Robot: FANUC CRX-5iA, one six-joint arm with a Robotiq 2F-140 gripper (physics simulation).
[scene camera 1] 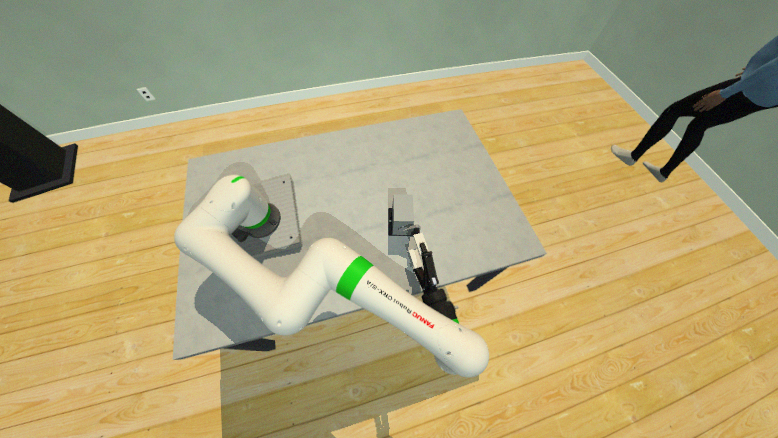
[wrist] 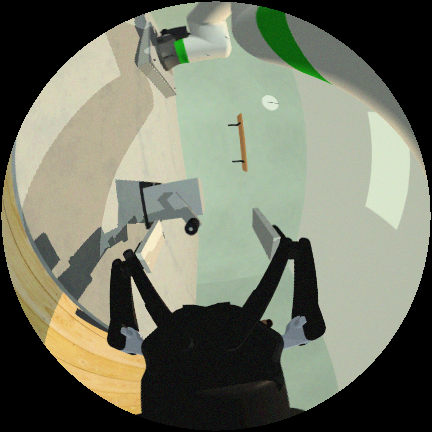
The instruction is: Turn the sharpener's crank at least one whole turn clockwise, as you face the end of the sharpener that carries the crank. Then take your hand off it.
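Places are measured from the arm's base along level axes (x ahead, y left, z up), in millimetres.
Pixels of known places: gripper, between the fingertips: (scene camera 1: 415, 242) (wrist: 205, 223); arm's base, origin of its link: (scene camera 1: 262, 220) (wrist: 161, 56).
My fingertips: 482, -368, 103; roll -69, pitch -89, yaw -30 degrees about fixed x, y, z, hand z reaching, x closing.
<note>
For each thing: its top centre in the pictures, then the offset to it from my fingertips, as dx, dy, dz. "spot": a spot on its surface instead. Level surfaces: height alone.
- grey sharpener, a spot on its surface: (wrist: 172, 196) spot: -10, +77, -59
- grey table, height of its surface: dz -139
- crank's round black knob, centre of its top: (wrist: 198, 224) +31, +37, -17
The grey sharpener (scene camera 1: 403, 211) (wrist: 172, 196) stands on the grey table (scene camera 1: 337, 157), with its crank end facing my gripper. The crank's round black knob (wrist: 192, 226) shows in the wrist view at the end of a thin arm, below the sharpener's body. In the scene view the crank is small and partly hidden by a finger. My gripper (scene camera 1: 417, 251) (wrist: 205, 223) is open, with nothing held, close to the crank end. In the wrist view the knob appears between the two finger pads, nearer the left one. How deep it lies between them I cannot tell.
The arm's base plate (scene camera 1: 291, 209) (wrist: 155, 77) is at the table's left. A person (scene camera 1: 702, 111) stands on the floor at the far right. A black post (scene camera 1: 27, 155) stands at the left. A wooden wall shelf (wrist: 243, 145) and a clock (wrist: 270, 102) are on the wall.
</note>
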